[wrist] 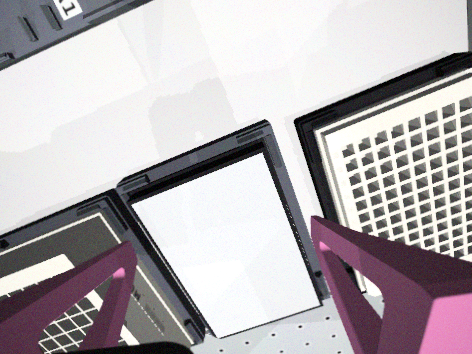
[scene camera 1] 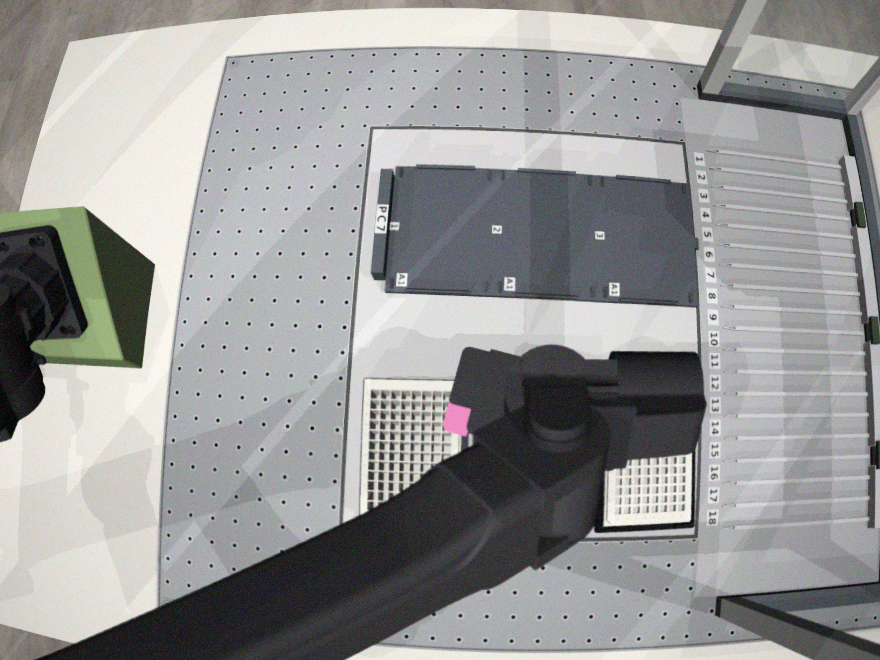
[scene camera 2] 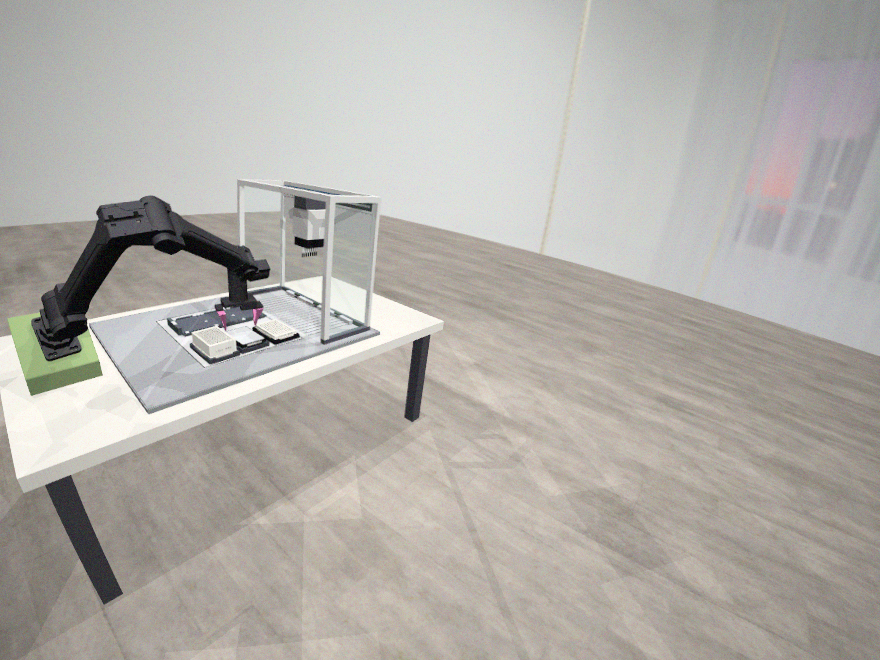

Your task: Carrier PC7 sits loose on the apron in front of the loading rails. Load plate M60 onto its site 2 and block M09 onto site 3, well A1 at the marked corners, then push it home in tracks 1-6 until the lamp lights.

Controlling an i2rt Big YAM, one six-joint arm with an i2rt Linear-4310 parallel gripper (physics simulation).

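Frame: origin at the arm's base, x right, y ahead, z up, level; centimetres.
Where they show: gripper, fingertip midpoint: (wrist: 221, 238) (scene camera 2: 240, 327); arm's base, origin of the base link: (scene camera 1: 41, 281) (scene camera 2: 56, 336).
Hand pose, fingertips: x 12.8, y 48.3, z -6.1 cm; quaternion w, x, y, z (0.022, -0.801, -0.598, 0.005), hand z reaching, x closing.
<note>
Each offset is from my fingertips to the top centre of the thing. "spot": to the spot under its first point.
Carrier PC7 @(dx -18.5, dy +1.9, dz -1.1 cm) (scene camera 1: 540, 234) (scene camera 2: 188, 323) (wrist: 10, 25) lies on the white apron (scene camera 1: 426, 319) with bare sites 1, 2 and 3; its A1 marks run along the near edge. Below it stand three pieces of labware in dark holders. The tall white gridded block @(dx +2.8, dy -11.0, dz +1.3 cm) (scene camera 1: 408, 426) (scene camera 2: 213, 343) (wrist: 152, 312) at the left has blurred print on its side. A flat white plate @(dx +2.9, dy -0.4, dz -1.5 cm) (scene camera 2: 250, 338) (wrist: 225, 240) is in the middle, mostly hidden in scene camera 1. A low gridded plate @(dx +4.0, dy +10.9, dz -1.5 cm) (scene camera 1: 650, 490) (scene camera 2: 277, 328) (wrist: 415, 185) is at the right. M60's label is not readable. My gripper (scene camera 2: 240, 326) (wrist: 221, 238) is open and empty, its fingers on either side of the middle plate.
The loading rails @(spot: dx -10.3, dy +28.5, dz -3.7 cm) (scene camera 1: 789, 308), numbered 1-18, lie right of the apron. A glass-sided frame (scene camera 2: 327, 269) stands over the rail area, with a white pipetting head @(dx -7.6, dy +34.8, dz +36.1 cm) (scene camera 2: 309, 225) hanging inside. The green arm base (scene camera 1: 78, 220) (scene camera 2: 67, 380) is at the far left.
</note>
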